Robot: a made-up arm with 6 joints. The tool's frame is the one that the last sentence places.
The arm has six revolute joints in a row. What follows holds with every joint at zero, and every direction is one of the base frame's. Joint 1 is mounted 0.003 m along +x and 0.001 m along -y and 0.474 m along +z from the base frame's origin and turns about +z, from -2.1 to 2.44 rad. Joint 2 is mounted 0.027 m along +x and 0.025 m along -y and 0.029 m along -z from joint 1 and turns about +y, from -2.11 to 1.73 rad. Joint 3 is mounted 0.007 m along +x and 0.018 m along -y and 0.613 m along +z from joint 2 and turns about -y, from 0.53 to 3.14 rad. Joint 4 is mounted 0.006 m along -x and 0.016 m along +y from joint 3 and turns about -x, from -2.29 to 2.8 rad. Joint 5 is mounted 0.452 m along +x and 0.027 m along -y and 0.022 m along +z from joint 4 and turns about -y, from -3.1 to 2.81 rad. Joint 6 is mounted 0.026 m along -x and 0.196 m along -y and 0.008 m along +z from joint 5 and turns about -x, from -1.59 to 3.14 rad. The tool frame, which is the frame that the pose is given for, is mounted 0.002 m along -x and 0.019 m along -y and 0.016 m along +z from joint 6; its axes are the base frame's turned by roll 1.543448, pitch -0.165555 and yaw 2.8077 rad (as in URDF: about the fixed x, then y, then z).
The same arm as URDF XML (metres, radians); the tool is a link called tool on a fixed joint. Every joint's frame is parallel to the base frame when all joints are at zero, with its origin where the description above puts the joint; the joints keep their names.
<robot name="arm">
<link name="base_link"/>
<link name="link1"/>
<link name="link2"/>
<link name="link3"/>
<link name="link4"/>
<link name="link5"/>
<link name="link6"/>
<link name="tool"/>
<joint name="joint 1" type="revolute"><parent link="base_link"/><child link="link1"/><origin xyz="0.003 -0.001 0.474" rpy="0 0 0"/><axis xyz="0 0 1"/><limit lower="-2.1" upper="2.44"/></joint>
<joint name="joint 2" type="revolute"><parent link="link1"/><child link="link2"/><origin xyz="0.027 -0.025 -0.029" rpy="0 0 0"/><axis xyz="0 1 0"/><limit lower="-2.11" upper="1.73"/></joint>
<joint name="joint 3" type="revolute"><parent link="link2"/><child link="link3"/><origin xyz="0.007 -0.018 0.613" rpy="0 0 0"/><axis xyz="0 -1 0"/><limit lower="0.53" upper="3.14"/></joint>
<joint name="joint 4" type="revolute"><parent link="link3"/><child link="link4"/><origin xyz="-0.006 0.016 0" rpy="0 0 0"/><axis xyz="-1 0 0"/><limit lower="-2.29" upper="2.8"/></joint>
<joint name="joint 5" type="revolute"><parent link="link4"/><child link="link5"/><origin xyz="0.452 -0.027 0.022" rpy="0 0 0"/><axis xyz="0 -1 0"/><limit lower="-3.1" upper="2.81"/></joint>
<joint name="joint 6" type="revolute"><parent link="link5"/><child link="link6"/><origin xyz="-0.026 -0.196 0.008" rpy="0 0 0"/><axis xyz="-1 0 0"/><limit lower="-1.59" upper="3.14"/></joint>
<joint name="tool_fixed" type="fixed"><parent link="link6"/><child link="tool"/><origin xyz="-0.002 -0.019 0.016" rpy="1.5434 -0.1656 2.8077"/></joint>
</robot>

